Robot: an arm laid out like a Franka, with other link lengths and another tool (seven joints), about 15 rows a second.
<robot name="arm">
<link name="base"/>
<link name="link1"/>
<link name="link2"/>
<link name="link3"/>
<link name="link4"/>
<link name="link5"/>
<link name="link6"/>
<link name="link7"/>
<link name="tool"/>
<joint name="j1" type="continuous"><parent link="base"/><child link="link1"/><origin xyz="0.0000 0.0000 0.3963"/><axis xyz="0 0 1"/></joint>
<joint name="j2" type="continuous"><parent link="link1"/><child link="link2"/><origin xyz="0.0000 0.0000 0.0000"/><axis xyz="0 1 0"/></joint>
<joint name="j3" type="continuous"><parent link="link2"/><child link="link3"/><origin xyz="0.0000 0.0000 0.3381"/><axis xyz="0 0 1"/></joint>
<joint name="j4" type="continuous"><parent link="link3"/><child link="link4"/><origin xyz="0.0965 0.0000 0.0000"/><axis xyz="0 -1 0"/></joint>
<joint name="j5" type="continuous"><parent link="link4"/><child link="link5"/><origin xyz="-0.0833 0.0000 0.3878"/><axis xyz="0 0 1"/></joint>
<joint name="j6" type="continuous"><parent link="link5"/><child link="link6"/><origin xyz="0.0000 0.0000 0.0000"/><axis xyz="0 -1 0"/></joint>
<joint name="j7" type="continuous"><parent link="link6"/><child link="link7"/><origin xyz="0.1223 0.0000 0.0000"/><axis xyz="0 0 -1"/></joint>
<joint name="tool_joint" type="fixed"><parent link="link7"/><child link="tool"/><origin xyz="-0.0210 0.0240 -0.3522" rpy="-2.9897 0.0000 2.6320"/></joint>
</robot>
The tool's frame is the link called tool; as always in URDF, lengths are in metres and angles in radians. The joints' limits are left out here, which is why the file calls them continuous.
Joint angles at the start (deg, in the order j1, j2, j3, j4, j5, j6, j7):
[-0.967, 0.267, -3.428, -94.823, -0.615, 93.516, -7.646]
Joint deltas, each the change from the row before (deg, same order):
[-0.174, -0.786, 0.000, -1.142, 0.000, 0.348, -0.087]
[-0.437, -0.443, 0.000, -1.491, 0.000, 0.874, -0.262]
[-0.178, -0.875, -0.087, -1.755, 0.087, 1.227, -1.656]
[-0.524, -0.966, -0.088, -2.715, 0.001, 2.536, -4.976]
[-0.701, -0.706, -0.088, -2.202, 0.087, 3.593, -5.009]
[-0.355, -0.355, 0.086, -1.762, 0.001, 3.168, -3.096]
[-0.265, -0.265, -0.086, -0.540, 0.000, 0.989, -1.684]
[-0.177, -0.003, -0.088, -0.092, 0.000, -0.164, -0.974]
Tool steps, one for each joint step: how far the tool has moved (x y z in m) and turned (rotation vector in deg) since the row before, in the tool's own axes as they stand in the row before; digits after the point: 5 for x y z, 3 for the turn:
[0.00339, -0.00303, 0.00176, -0.044, 0.041, 0.076]
[0.00093, -0.00398, 0.00758, 0.028, 0.204, 0.133]
[0.00170, -0.00293, 0.00475, -0.260, -0.477, -1.338]
[-0.00141, -0.00659, 0.01062, -0.303, -1.379, -4.223]
[-0.00994, -0.00643, 0.00682, -0.566, -2.633, -3.865]
[-0.00837, -0.00182, 0.00654, -0.255, -2.151, -2.542]
[-0.00283, -0.00401, 0.00092, -0.071, -0.902, -1.213]
[0.00153, -0.00313, 0.00152, 0.030, 0.142, -0.740]

